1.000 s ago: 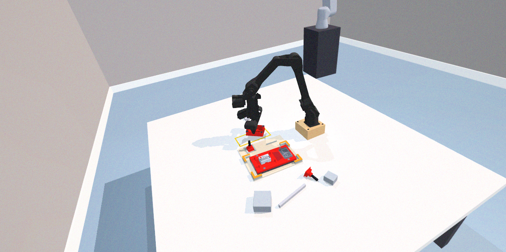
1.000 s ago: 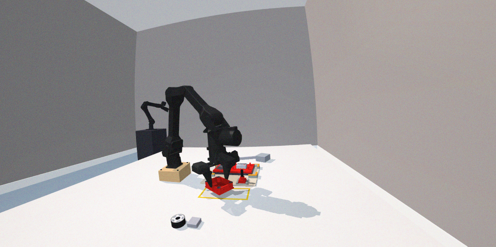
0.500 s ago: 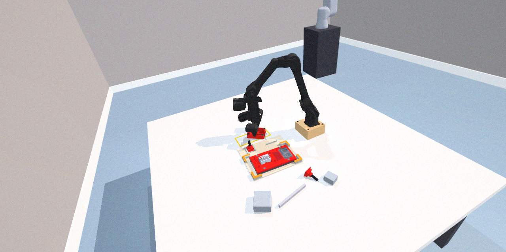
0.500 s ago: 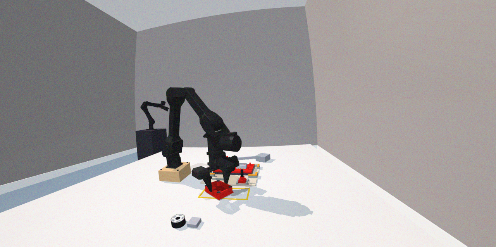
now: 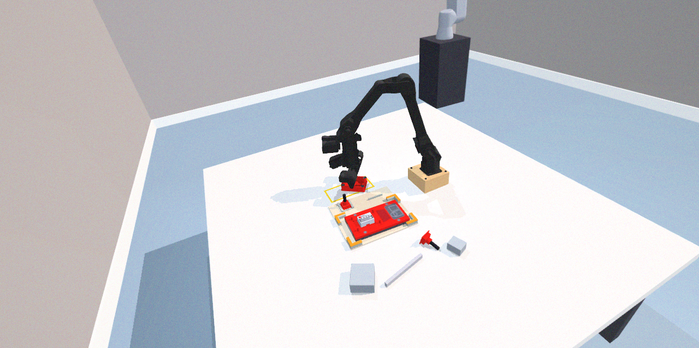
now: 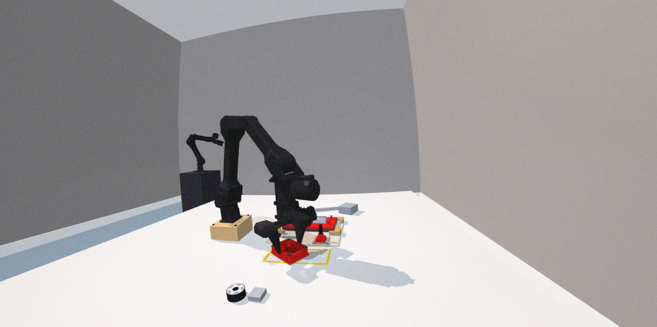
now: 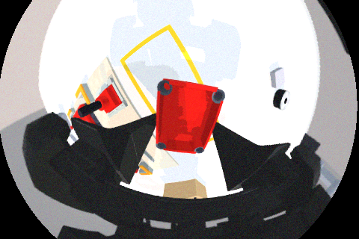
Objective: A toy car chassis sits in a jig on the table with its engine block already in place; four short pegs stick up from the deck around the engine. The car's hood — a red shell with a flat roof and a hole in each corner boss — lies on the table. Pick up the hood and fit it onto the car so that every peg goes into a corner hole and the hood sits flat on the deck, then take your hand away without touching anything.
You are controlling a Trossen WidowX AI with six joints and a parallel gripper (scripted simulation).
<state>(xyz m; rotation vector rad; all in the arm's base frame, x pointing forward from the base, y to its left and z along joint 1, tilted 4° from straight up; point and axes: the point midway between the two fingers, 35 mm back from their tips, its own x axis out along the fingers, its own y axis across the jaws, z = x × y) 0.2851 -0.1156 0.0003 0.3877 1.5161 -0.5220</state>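
Now: the red hood 10 mm below my gripper tip. Round my gripper tip: grey engine block: 40 mm ahead, 230 mm to the left; then black wheel: 50 mm behind, 190 mm to the right, 10 mm below; then grey rod: 10 mm ahead, 440 mm to the left, 10 mm below.
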